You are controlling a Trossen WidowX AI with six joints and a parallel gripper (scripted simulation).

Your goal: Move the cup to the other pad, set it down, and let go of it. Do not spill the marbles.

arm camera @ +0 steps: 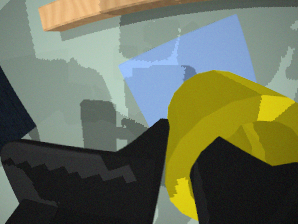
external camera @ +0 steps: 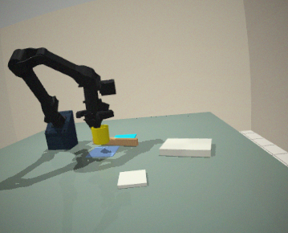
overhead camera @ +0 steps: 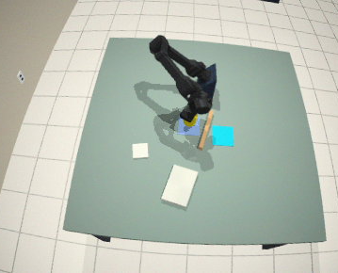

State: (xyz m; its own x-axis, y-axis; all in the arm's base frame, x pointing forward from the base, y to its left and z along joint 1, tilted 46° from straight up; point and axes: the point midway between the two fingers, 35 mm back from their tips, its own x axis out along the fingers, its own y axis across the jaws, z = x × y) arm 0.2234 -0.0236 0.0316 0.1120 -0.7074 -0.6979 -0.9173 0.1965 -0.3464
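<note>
The cyan pad lies 17 cm to the left of my gripper tip, 8 cm below it and 5 cm ahead of it. The rest, counted from my gripper tip: wooden bar 8 cm to the left, 7 cm below, 4 cm ahead; then cup 2 cm ahead, 1 cm to the right; then blue pad 8 cm below, 3 cm ahead, 1 cm to the right.
</note>
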